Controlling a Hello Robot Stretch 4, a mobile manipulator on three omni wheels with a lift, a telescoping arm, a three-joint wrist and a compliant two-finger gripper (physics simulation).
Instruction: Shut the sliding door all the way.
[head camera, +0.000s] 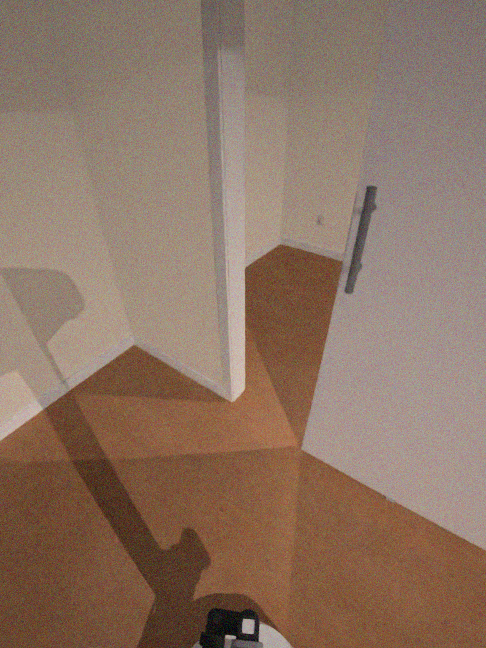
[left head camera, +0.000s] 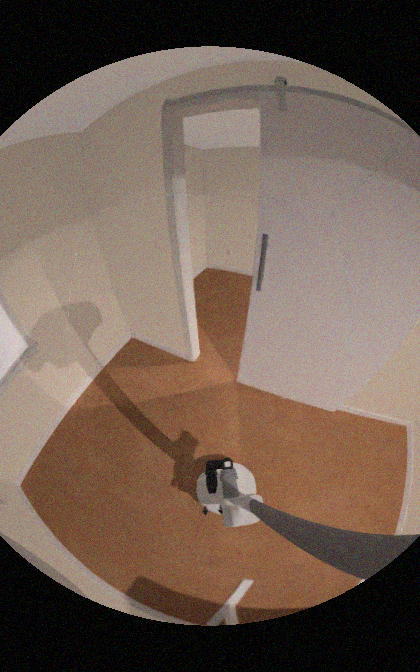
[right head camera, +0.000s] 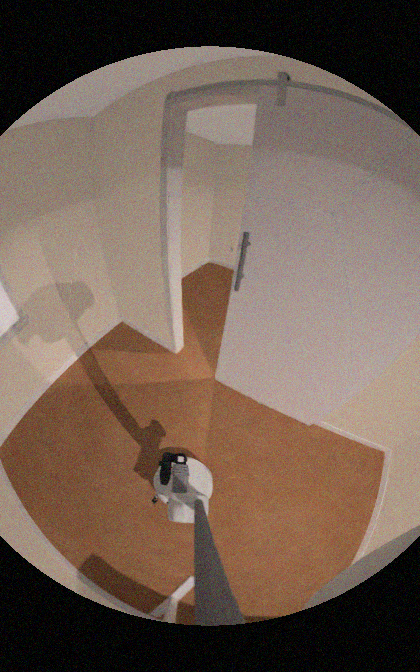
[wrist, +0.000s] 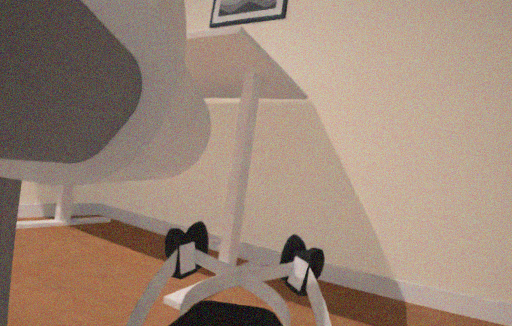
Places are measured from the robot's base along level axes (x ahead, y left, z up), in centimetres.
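Pixels of known places: gripper, fingertip midpoint: (left head camera: 212, 514) (right head camera: 161, 505) (wrist: 245, 246).
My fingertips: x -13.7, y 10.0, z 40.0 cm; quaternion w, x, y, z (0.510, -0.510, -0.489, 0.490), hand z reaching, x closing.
For each thing: its top centre in the pictures, then the offset to it from my fingertips. "spot": a spot on its surface instead. Level surfaces: height alone.
- door's dark vertical bar handle, surface spot: (head camera: 360, 238) (right head camera: 240, 259) (left head camera: 261, 260) spot: dz +80.9, dx +102.0, dy -33.6 cm
- white table leg, surface spot: (wrist: 242, 170) spot: dz +7.0, dx -106.3, dy -1.5 cm
- tabletop, surface height: dz +49.8 cm
The pale sliding door (head camera: 418, 340) (left head camera: 325, 280) (right head camera: 310, 280) stands partly open on the right. A gap lies between its left edge and the white door jamb (head camera: 235, 235) (left head camera: 182, 245) (right head camera: 174, 225), with floor and walls of another room showing through. The door's dark vertical bar handle (head camera: 360, 238) (left head camera: 262, 262) (right head camera: 242, 261) is near that left edge. In the wrist view my gripper (wrist: 245, 246) is open, its two black-padded fingertips apart with nothing between them. It faces a wall and a table, away from the door, and touches neither door nor handle.
A hanger (left head camera: 281, 95) (right head camera: 283, 90) joins the door to the overhead rail. A white table leg (wrist: 242, 170) (left head camera: 242, 592) (right head camera: 184, 589) stands behind my base, under a tabletop (wrist: 220, 62). A framed picture (wrist: 250, 21) hangs above it. Walls with baseboards bound the floor on the left and right.
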